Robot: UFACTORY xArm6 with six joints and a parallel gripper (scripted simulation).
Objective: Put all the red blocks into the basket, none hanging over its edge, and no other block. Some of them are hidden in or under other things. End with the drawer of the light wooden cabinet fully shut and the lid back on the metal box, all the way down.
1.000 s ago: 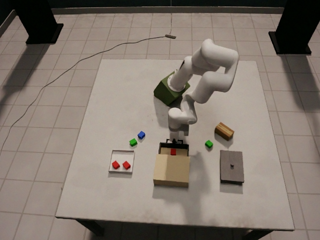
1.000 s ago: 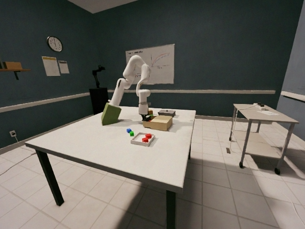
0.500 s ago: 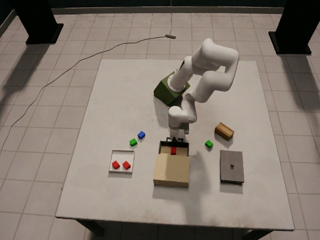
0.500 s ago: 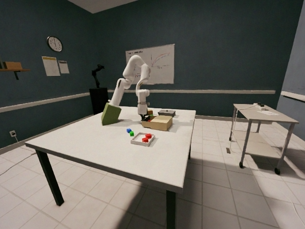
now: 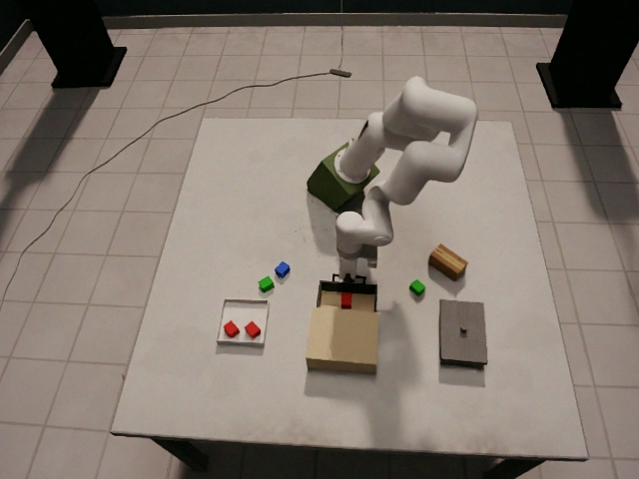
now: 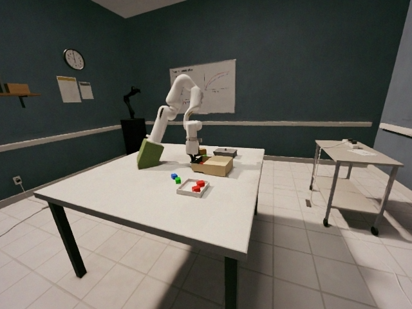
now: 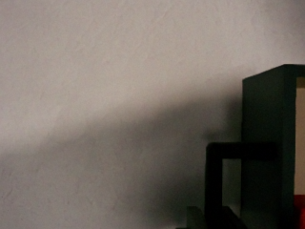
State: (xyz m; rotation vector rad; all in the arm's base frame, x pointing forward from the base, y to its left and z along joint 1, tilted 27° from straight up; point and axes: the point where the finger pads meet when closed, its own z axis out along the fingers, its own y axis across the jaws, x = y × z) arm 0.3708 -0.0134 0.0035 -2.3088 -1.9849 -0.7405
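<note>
My hand is 90 mm short of the drawer, 10 mm to the left of it and 30 mm above it. Round my hand: blue block: 50 mm behind, 220 mm to the right, 50 mm below; then light wooden cabinet: 150 mm ahead, 10 mm to the right, 20 mm below; then white basket: 140 mm ahead, 330 mm to the right, 50 mm below.
</note>
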